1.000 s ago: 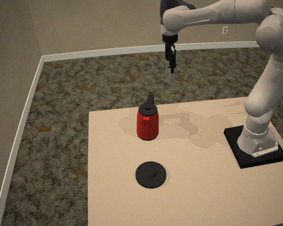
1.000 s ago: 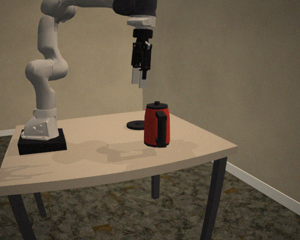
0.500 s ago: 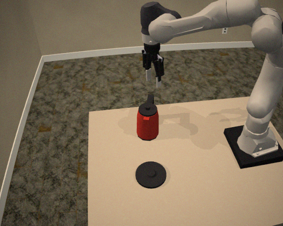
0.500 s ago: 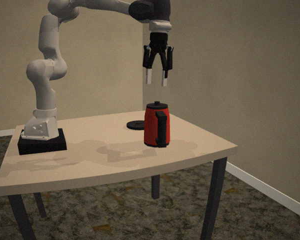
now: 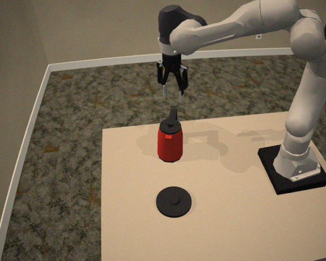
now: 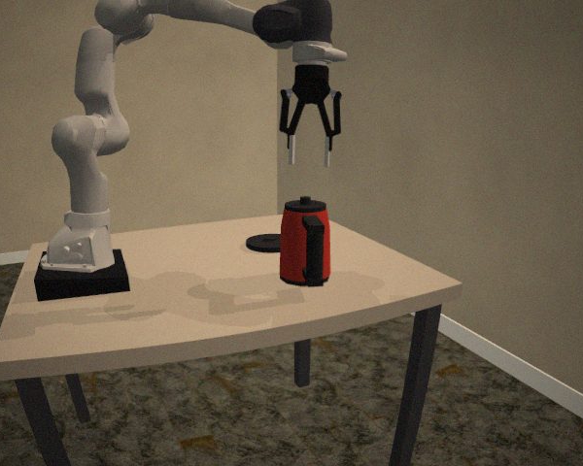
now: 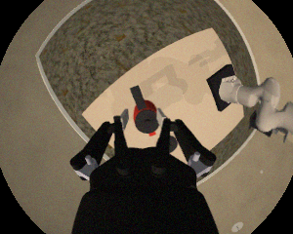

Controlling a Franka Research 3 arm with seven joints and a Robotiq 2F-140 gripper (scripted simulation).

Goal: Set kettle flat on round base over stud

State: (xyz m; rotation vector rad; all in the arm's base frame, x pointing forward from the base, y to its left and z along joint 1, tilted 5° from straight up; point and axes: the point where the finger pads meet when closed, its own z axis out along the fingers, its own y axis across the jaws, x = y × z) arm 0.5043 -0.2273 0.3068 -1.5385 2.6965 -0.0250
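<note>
My gripper is now 21 cm above the red kettle, 3 cm to the right of it and 1 cm short of it. Also, from my hand: round kettle base 35 cm to the left, 30 cm below, 2 cm ahead.
</note>
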